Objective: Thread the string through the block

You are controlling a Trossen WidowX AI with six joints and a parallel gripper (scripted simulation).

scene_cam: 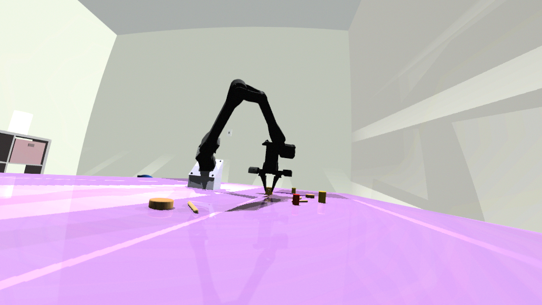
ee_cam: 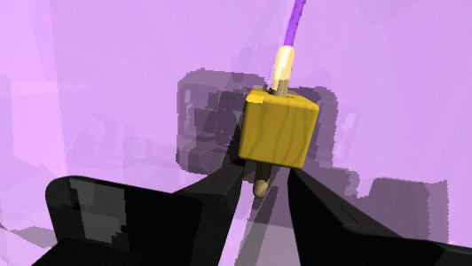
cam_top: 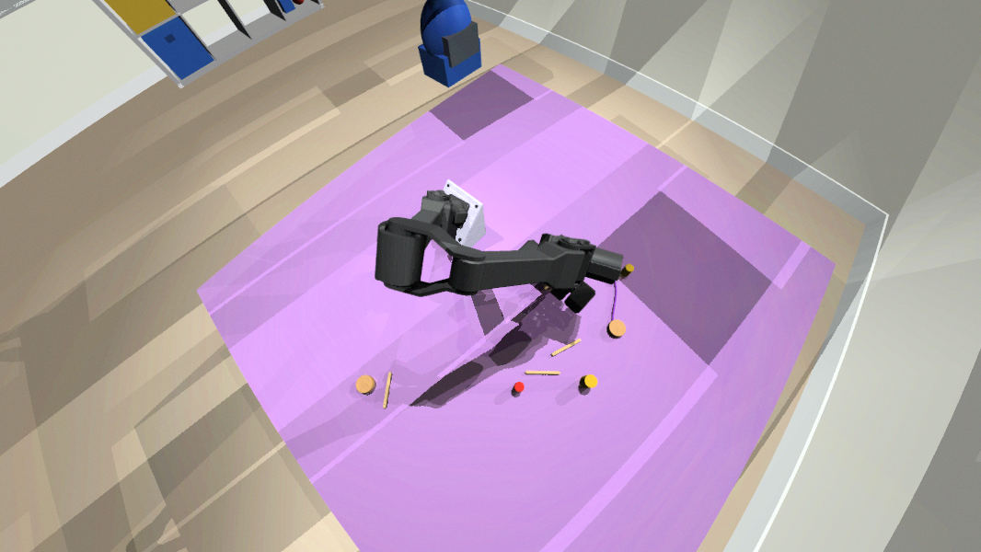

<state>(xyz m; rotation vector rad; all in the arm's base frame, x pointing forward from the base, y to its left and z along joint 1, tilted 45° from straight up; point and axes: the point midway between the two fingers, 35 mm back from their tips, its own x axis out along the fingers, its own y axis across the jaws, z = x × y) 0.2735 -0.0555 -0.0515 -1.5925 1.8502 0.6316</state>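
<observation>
Right now the yellow wooden block is 30 mm to the left of my gripper tip. Also, from my gripper tip: thin stick 40 mm to the left; red piece 230 mm to the right, 70 mm ahead.
</observation>
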